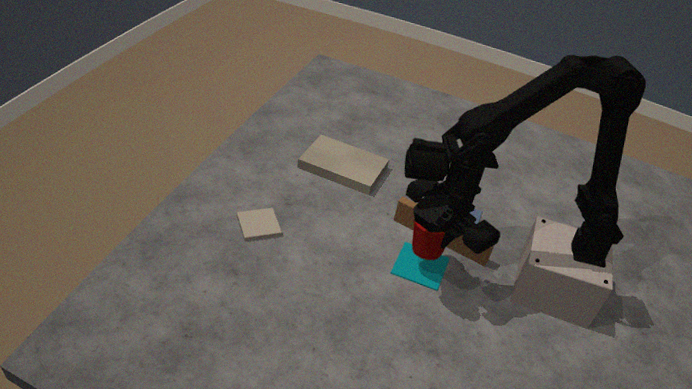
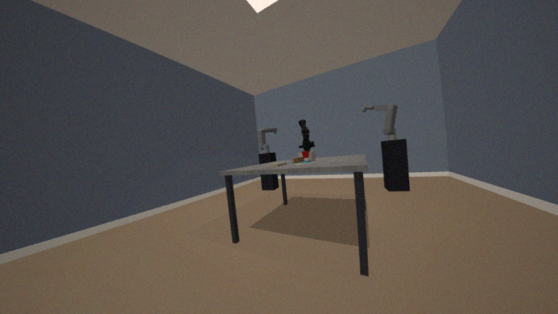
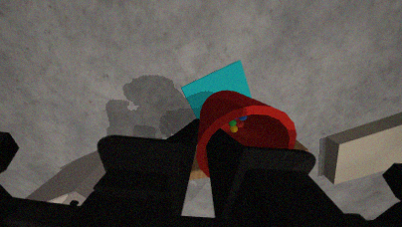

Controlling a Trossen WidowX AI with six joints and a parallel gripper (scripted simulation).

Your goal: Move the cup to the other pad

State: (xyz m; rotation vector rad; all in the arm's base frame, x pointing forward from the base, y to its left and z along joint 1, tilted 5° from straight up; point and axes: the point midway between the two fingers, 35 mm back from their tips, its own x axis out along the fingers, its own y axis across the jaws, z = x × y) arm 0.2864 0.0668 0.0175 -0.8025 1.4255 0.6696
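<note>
The cyan pad is 90 mm below my gripper tip, 20 mm to the right of it and 20 mm ahead of it. The rest, counted from my gripper tip: small beige tile (360 mm ahead, 80 mm below); then light blue pad (200 mm to the right, 90 mm below, 30 mm behind); then red cup (20 mm to the right, 20 mm ahead).
</note>
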